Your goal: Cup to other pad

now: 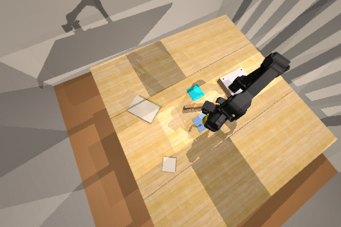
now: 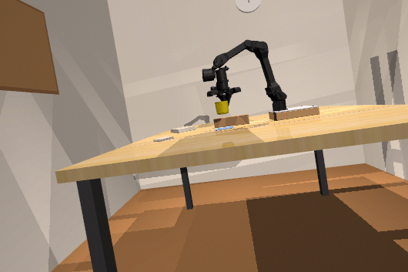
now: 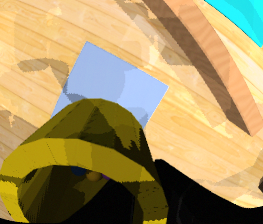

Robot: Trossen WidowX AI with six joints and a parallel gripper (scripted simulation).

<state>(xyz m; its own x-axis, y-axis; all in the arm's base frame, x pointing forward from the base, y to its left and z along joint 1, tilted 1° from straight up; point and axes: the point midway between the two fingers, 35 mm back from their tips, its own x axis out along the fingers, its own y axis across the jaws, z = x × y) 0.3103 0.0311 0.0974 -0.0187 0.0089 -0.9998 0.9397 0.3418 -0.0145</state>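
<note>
Right now the cyan pad is 8 cm behind my gripper tip, 18 cm to the right of it and 12 cm below it. Round my gripper tip: white tile 36 cm ahead, 6 cm to the left, 11 cm below; wooden block 3 cm behind, 9 cm to the right, 10 cm below.
</note>
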